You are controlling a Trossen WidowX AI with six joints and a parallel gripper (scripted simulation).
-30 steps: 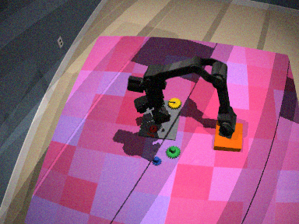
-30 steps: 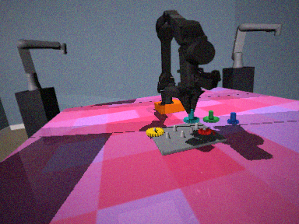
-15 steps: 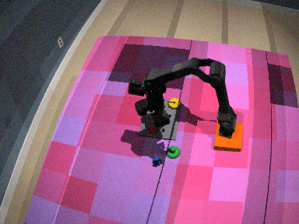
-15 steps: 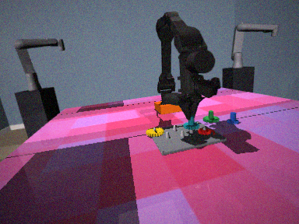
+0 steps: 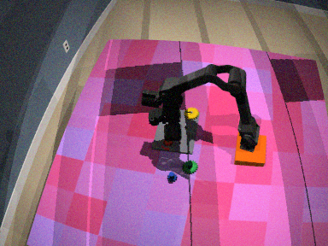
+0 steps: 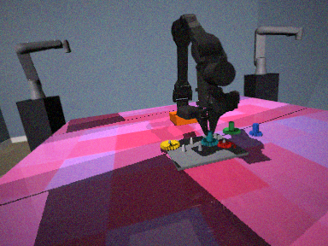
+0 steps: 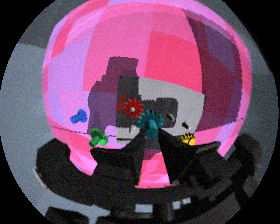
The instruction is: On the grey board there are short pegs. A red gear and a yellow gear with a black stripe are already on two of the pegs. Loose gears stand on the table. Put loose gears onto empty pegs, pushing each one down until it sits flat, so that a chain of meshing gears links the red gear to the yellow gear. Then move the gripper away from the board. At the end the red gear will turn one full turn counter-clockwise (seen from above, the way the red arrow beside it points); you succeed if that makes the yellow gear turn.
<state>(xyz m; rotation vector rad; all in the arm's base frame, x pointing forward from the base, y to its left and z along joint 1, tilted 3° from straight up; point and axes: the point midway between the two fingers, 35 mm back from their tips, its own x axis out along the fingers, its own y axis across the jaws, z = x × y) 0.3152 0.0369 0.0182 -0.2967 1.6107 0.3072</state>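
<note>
The red gear is 4 cm to the left of my gripper tip, 3 cm below it and 1 cm ahead of it. Also, from my gripper tip: green gear (12 cm to the left, 11 cm behind, 3 cm below); yellow gear (12 cm to the right, 3 cm below, 3 cm behind); teal gear (1 cm below).
</note>
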